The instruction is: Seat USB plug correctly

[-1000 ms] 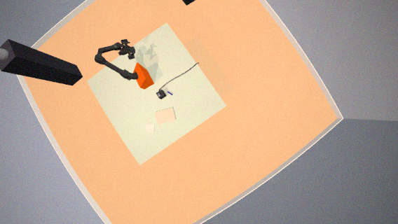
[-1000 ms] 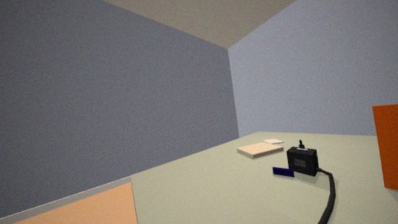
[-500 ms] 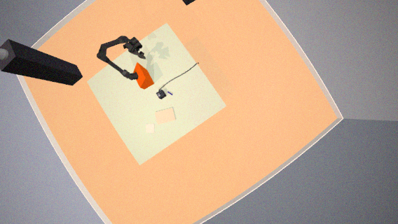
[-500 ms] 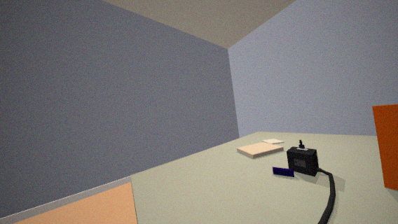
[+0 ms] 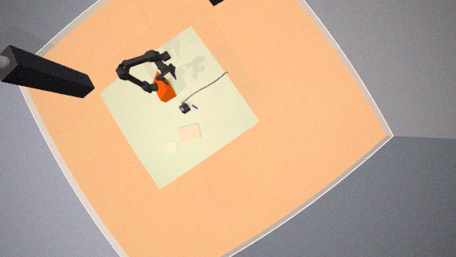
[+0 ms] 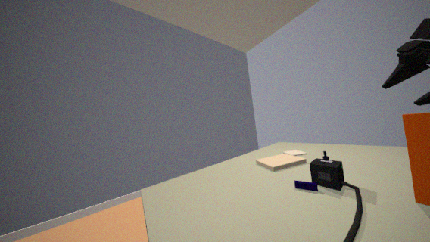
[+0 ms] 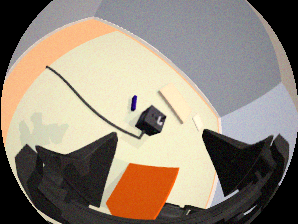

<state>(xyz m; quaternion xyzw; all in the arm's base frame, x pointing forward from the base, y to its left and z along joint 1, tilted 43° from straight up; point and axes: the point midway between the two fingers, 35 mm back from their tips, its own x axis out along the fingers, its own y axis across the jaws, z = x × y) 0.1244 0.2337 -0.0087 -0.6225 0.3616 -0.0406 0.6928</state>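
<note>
The USB plug is 19 cm below my gripper tip, 17 cm ahead of it and 10 cm to the right of it. From my gripper tip the other things lie so: blue flat piece 27 cm below, 21 cm ahead, 1 cm to the left; tan board 40 cm ahead, 27 cm below, 20 cm to the right; USB socket 21 cm below, 17 cm ahead, 10 cm to the right.
</note>
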